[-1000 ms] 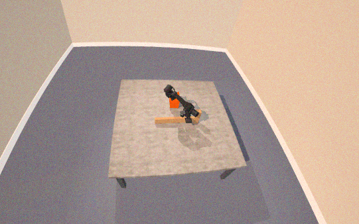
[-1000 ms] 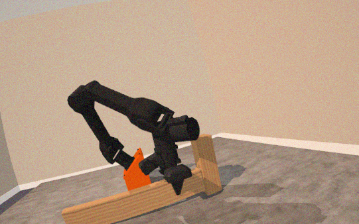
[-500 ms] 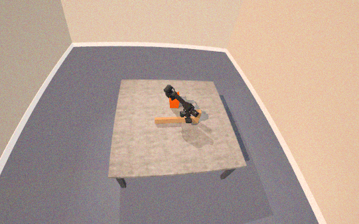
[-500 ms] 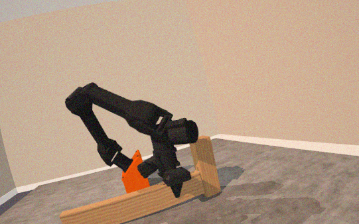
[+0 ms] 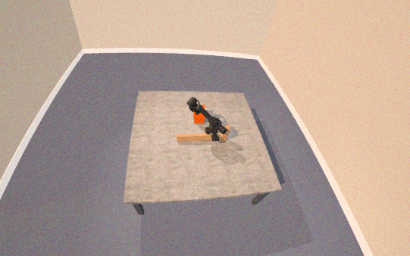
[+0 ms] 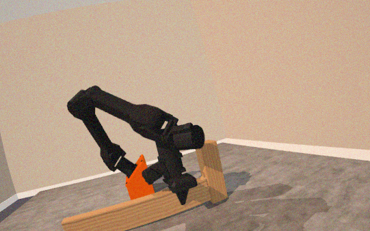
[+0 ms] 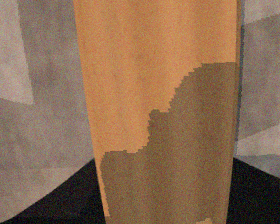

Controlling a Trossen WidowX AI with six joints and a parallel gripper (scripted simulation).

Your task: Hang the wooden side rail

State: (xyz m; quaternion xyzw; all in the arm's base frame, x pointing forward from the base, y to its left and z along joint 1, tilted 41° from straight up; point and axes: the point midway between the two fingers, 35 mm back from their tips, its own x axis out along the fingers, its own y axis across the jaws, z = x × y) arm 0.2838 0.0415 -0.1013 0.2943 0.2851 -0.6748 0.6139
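Now: the headboard post 11 cm to the left of my gripper tip and 5 cm above it.
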